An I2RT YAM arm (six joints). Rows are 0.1 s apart.
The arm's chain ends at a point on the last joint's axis. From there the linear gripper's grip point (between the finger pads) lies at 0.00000 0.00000 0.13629 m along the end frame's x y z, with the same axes.
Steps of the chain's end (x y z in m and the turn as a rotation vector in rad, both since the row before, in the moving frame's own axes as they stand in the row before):
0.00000, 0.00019, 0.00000, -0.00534, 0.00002, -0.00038
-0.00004, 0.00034, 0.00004, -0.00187, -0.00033, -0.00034
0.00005, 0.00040, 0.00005, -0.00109, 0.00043, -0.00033
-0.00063, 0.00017, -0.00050, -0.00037, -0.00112, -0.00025
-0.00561, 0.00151, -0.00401, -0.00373, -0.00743, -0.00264
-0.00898, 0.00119, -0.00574, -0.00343, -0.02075, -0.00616
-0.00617, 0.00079, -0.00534, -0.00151, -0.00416, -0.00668
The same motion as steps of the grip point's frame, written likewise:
0.00000, 0.00092, 0.00000, -0.00534, 0.00002, -0.00038
-0.00008, 0.00059, 0.00004, -0.00187, -0.00033, -0.00034
0.00011, 0.00055, 0.00005, -0.00109, 0.00043, -0.00033
-0.00078, 0.00022, -0.00050, -0.00037, -0.00112, -0.00025
-0.00662, 0.00202, -0.00401, -0.00373, -0.00743, -0.00264
-0.01181, 0.00167, -0.00577, -0.00343, -0.02075, -0.00616
-0.00674, 0.00100, -0.00534, -0.00151, -0.00416, -0.00668

